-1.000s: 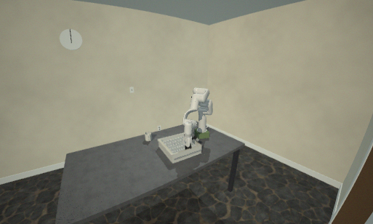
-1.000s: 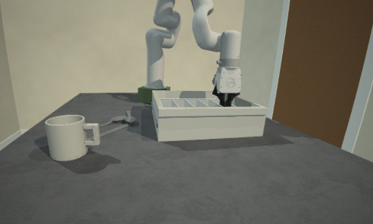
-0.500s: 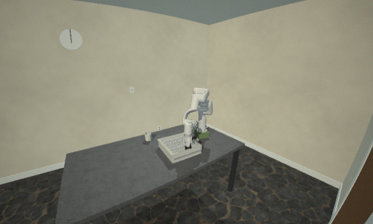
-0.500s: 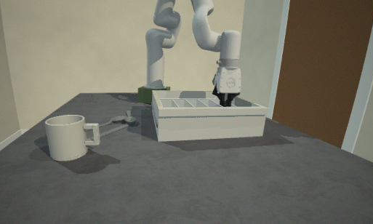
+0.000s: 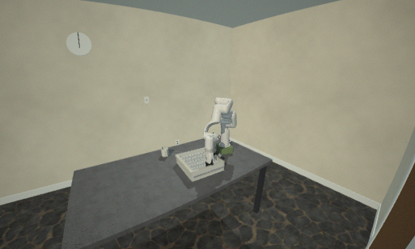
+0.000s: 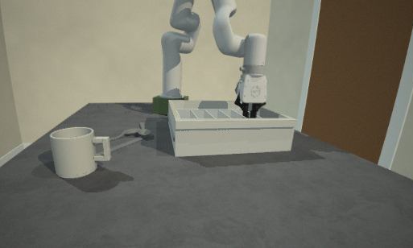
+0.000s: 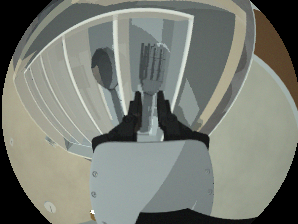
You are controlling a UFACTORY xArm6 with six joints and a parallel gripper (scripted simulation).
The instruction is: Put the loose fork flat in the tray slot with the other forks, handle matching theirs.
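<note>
My hand is 120 mm to the left of the cutlery tray and 10 mm above it. Round my hand: white mug (150 mm ahead, 540 mm to the right, 20 mm below).
</note>
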